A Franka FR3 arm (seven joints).
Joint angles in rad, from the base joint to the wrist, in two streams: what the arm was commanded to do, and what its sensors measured. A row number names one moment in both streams.
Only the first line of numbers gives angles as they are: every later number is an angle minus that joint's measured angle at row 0.
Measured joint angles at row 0:
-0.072, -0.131, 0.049, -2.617, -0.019, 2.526, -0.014
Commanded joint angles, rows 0 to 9:
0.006, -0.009, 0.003, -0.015, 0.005, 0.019, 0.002
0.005, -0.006, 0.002, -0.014, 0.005, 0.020, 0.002
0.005, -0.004, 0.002, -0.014, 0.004, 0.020, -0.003
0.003, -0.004, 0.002, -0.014, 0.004, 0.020, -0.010
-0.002, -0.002, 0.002, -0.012, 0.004, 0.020, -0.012
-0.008, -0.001, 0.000, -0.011, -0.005, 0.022, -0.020
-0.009, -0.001, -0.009, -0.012, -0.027, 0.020, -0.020
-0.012, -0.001, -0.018, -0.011, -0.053, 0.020, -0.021
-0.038, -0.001, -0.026, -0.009, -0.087, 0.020, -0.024
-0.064, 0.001, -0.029, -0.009, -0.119, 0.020, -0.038
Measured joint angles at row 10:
-0.003, -0.007, -0.009, 0.001, -0.041, 0.000, -0.001
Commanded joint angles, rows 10 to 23:
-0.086, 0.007, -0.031, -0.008, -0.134, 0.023, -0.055
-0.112, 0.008, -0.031, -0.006, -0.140, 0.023, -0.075
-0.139, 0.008, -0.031, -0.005, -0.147, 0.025, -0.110
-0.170, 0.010, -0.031, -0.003, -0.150, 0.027, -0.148
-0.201, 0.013, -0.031, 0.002, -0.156, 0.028, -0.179
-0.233, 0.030, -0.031, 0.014, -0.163, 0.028, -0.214
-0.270, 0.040, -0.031, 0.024, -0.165, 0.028, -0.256
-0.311, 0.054, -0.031, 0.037, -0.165, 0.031, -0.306
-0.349, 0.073, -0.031, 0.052, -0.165, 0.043, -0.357
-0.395, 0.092, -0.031, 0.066, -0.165, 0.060, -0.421
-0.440, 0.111, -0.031, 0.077, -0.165, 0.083, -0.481
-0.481, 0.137, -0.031, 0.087, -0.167, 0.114, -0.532
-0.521, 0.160, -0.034, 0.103, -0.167, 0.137, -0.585
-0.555, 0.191, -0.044, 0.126, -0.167, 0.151, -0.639
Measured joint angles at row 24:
-0.446, 0.076, -0.041, 0.061, -0.152, 0.090, -0.502
